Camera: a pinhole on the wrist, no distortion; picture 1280 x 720 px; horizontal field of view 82.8 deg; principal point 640.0 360.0 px. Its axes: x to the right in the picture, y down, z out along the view. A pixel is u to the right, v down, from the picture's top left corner.
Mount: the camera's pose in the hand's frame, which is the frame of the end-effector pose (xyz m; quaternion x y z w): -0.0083 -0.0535 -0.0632 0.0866 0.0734 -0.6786 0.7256
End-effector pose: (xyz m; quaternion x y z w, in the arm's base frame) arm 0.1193 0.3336 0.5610 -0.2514 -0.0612 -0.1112 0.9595
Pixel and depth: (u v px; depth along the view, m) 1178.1 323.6 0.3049
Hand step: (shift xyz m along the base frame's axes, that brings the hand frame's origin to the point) -0.1061 -0.1983 0.3171
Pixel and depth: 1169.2 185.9 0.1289
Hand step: -0.0785 -0.1230 0.1116
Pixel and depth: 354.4 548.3 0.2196
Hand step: 0.0246 0.0647 0.1628
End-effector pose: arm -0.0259 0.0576 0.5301 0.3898 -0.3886 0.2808 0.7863
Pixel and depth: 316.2 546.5 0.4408
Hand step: -0.1493 -0.3070 0.2526
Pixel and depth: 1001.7 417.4 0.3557
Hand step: 0.1457 -0.3630 -0.0006
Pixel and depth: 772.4 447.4 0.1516
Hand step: 0.0590 -0.1251 -0.0053
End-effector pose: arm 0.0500 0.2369 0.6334 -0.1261 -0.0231 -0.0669 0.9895
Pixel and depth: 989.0 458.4 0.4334
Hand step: 0.0017 -0.2640 0.3935
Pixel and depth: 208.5 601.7 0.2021
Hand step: 0.0463 0.0560 0.1546
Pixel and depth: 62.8 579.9 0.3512
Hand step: 0.0844 0.2172 0.3018
